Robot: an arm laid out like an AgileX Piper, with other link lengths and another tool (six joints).
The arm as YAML. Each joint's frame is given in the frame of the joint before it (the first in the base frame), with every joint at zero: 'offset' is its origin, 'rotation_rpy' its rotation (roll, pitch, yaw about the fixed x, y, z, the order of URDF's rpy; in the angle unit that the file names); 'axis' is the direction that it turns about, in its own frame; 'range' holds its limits. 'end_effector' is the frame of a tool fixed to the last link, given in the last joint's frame.
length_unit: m
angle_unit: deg
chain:
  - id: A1
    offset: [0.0, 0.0, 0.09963]
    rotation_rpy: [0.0, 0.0, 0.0]
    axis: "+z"
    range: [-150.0, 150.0]
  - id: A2
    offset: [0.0, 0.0, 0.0]
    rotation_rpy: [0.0, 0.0, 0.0]
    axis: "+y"
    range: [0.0, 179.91]
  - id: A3
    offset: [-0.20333, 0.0, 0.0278]
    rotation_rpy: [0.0, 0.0, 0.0]
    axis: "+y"
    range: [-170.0, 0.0]
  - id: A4
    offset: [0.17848, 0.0, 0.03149]
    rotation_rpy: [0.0, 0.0, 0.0]
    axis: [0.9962, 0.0, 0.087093]
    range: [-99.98, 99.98]
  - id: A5
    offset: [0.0, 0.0, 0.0]
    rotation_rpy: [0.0, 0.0, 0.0]
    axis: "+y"
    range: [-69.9, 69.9]
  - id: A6
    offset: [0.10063, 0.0, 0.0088]
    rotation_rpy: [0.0, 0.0, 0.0]
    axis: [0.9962, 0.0, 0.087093]
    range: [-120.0, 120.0]
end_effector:
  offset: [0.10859, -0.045, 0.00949]
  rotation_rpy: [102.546, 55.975, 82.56]
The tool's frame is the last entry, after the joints.
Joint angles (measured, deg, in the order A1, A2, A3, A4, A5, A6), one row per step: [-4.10 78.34 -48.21 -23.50 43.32 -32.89]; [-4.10 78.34 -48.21 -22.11 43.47 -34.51]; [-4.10 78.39 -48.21 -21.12 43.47 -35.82]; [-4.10 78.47 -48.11 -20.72 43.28 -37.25]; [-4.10 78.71 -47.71 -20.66 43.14 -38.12]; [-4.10 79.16 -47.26 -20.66 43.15 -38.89]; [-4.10 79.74 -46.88 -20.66 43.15 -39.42]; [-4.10 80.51 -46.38 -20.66 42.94 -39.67]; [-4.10 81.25 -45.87 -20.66 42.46 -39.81]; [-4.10 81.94 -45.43 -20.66 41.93 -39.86]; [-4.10 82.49 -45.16 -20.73 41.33 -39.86]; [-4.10 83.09 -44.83 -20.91 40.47 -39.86]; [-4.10 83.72 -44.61 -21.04 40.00 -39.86]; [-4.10 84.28 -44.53 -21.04 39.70 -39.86]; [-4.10 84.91 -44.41 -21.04 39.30 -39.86]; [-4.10 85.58 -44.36 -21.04 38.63 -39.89]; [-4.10 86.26 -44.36 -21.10 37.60 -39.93]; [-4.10 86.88 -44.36 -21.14 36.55 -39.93]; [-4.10 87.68 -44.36 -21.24 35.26 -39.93]
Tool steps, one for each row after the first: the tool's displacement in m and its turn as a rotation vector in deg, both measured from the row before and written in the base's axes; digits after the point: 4 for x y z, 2 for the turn. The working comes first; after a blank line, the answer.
Tool pose at each row, in the base's axes (x y z in m, rotation vector in deg; the steps are taken from these numbers as rounded here): [0.2603 -0.1039 0.0788 -7.01 147.75 -55.94]; [0.2600 -0.1006 0.0768 -8.11 148.27 -54.91]; [0.2602 -0.0981 0.0754 -9.13 148.54 -54.16]; [0.2610 -0.0963 0.0744 -10.85 148.44 -53.98]; [0.2602 -0.0955 0.0715 -12.30 148.76 -54.07]; [0.2585 -0.0949 0.0673 -13.83 149.44 -54.25]; [0.2568 -0.0945 0.0628 -15.06 150.22 -54.36]; [0.2550 -0.0939 0.0572 -16.04 151.15 -54.34]; [0.2538 -0.0933 0.0522 -16.83 151.83 -54.20]; [0.2531 -0.0926 0.0478 -17.42 152.38 -54.03]; [0.2534 -0.0921 0.0450 -17.83 152.55 -53.89]; [0.2543 -0.0915 0.0421 -18.35 152.53 -53.76]; [0.2543 -0.0912 0.0390 -18.85 152.82 -53.71]; [0.2543 -0.0909 0.0365 -19.15 153.14 -53.60]; [0.2544 -0.0904 0.0336 -19.48 153.47 -53.44]; [0.2556 -0.0897 0.0312 -19.79 153.51 -53.19]; [0.2583 -0.0888 0.0295 -20.09 153.15 -52.87]; [0.2611 -0.0878 0.0280 -20.27 152.74 -52.52]; [0.2644 -0.0867 0.0261 -20.56 152.25 -52.12]

[-0.0003 0.0033 -0.0020 0.64 0.52 0.79]; [0.0002 0.0025 -0.0014 0.42 0.35 0.74]; [0.0008 0.0018 -0.0010 -0.13 0.37 1.17]; [-0.0008 0.0008 -0.0029 -0.20 0.74 0.79]; [-0.0017 0.0006 -0.0042 -0.21 1.11 0.69]; [-0.0017 0.0004 -0.0045 -0.11 1.10 0.48]; [-0.0018 0.0006 -0.0056 0.03 1.13 0.29]; [-0.0012 0.0006 -0.0050 0.10 0.83 0.28]; [-0.0007 0.0007 -0.0044 0.12 0.64 0.20]; [0.0003 0.0005 -0.0028 0.07 0.25 0.22]; [0.0009 0.0006 -0.0029 0.03 0.12 0.35]; [0.0000 0.0003 -0.0031 0.01 0.41 0.21]; [0.0000 0.0003 -0.0025 0.08 0.36 0.09]; [0.0001 0.0005 -0.0029 0.11 0.37 0.11]; [0.0012 0.0007 -0.0024 0.14 0.09 0.22]; [0.0027 0.0009 -0.0017 0.14 -0.28 0.37]; [0.0028 0.0010 -0.0015 0.17 -0.37 0.32]; [0.0033 0.0011 -0.0019 0.18 -0.42 0.43]
